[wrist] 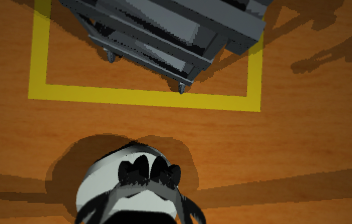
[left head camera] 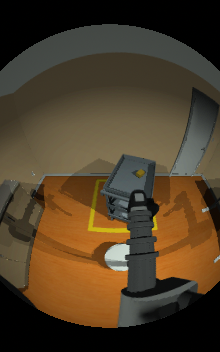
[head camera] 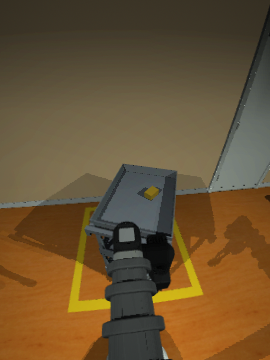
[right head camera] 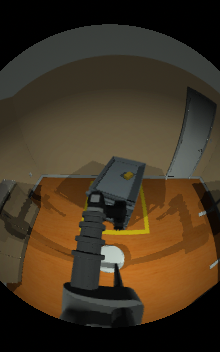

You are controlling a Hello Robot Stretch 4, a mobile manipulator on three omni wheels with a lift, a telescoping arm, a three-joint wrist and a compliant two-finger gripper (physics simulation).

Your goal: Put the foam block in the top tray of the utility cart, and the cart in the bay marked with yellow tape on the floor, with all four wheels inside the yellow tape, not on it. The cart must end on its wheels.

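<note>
The yellow foam block [head camera: 151, 192] [left head camera: 140, 172] [right head camera: 128, 175] lies in the top tray of the grey utility cart [head camera: 120, 192] [left head camera: 125, 175] [right head camera: 111, 180] [wrist: 230, 24]. The cart stands upright, turned at an angle to the yellow tape [head camera: 78, 270] [left head camera: 94, 205] [right head camera: 145, 215] [wrist: 140, 97]. In the wrist view, one near wheel [wrist: 110, 55] is inside the tape; the other near wheel [wrist: 181, 88] is at the front strip's inner edge, contact unclear. The far wheels are hidden. My gripper [wrist: 150, 168] is shut and empty, pointing down near the cart's front.
A wall [head camera: 100, 115] stands close behind the cart. A grey door [head camera: 247, 120] [left head camera: 196, 132] is at the right. My white round base [left head camera: 118, 257] [right head camera: 112, 258] [wrist: 97, 185] is on the floor in front of the bay. My arm [head camera: 131, 295] reaches forward over the front tape.
</note>
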